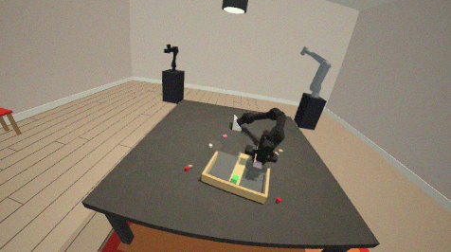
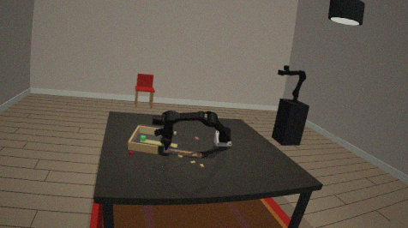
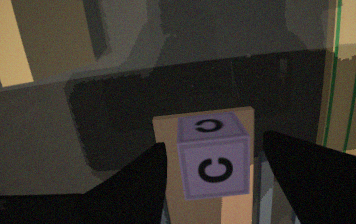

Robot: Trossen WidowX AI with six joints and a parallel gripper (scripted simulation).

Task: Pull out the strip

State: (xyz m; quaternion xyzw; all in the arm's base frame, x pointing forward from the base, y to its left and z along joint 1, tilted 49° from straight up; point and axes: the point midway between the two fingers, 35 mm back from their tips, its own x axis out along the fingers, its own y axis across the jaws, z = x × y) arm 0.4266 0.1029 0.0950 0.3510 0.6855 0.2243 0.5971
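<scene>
Right now my gripper tip is 11 cm to the left of the green-striped strip, 4 cm short of it and 1 cm above it. From my gripper tip the other things lie so: pink piece 26 cm behind, 23 cm to the right, 1 cm below.
</scene>
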